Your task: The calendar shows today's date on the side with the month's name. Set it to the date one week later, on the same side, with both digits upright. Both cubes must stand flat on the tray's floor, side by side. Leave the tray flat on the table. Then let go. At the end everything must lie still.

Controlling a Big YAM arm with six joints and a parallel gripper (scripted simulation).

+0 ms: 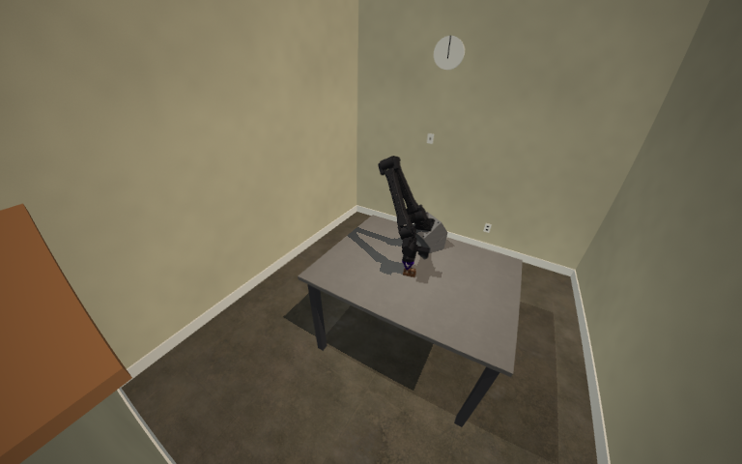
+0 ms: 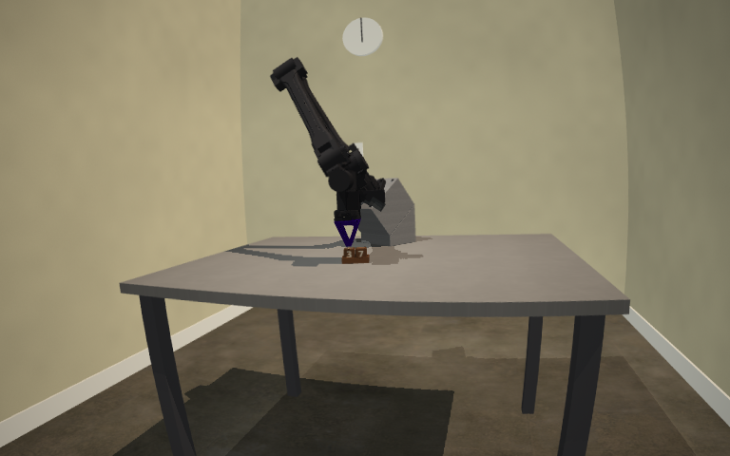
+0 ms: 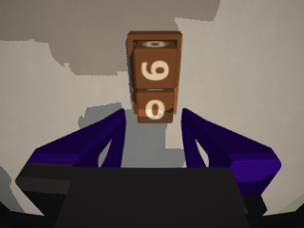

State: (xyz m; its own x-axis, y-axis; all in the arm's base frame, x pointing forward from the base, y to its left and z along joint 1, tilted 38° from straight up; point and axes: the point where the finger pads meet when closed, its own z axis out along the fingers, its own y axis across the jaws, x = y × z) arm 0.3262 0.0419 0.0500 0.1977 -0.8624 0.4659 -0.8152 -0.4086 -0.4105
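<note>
My hand is 50 mm above the brown tray and 20 mm to the right of it.
</note>
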